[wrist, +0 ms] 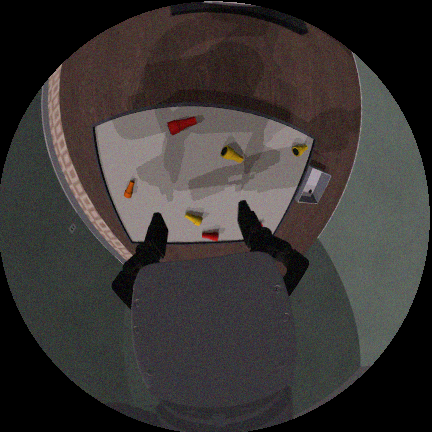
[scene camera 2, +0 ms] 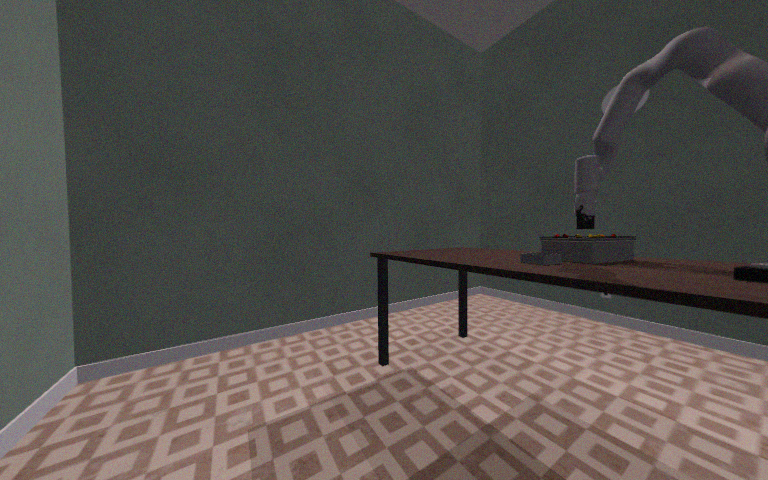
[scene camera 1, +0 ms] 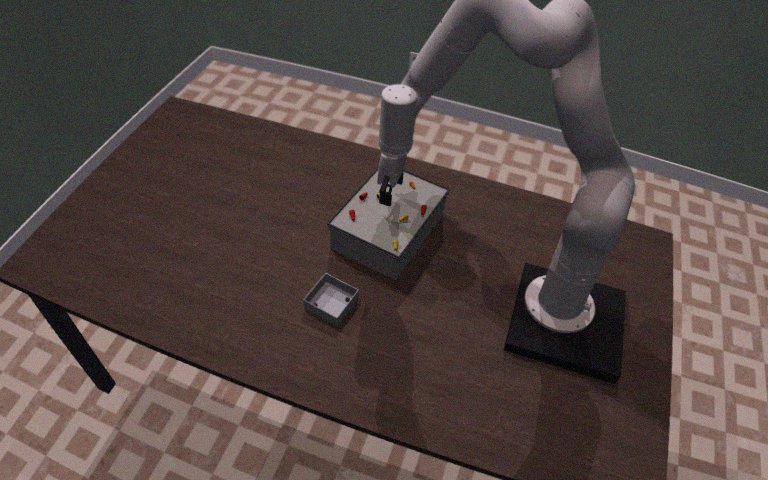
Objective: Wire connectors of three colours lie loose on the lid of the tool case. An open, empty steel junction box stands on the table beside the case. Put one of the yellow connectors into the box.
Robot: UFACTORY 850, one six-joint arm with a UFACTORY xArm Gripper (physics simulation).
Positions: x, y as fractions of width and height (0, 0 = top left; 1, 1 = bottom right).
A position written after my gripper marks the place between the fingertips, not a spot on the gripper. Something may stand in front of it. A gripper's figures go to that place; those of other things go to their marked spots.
Labels:
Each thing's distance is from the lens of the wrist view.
my gripper (wrist: 0.46, 0.50): 0.14 m
steel junction box (wrist: 0.73, 0.42): 0.43 m
tool case (wrist: 0.40, 0.40): 0.16 m
The marked spots on the tool case and the steel junction box are 0.39 m apart.

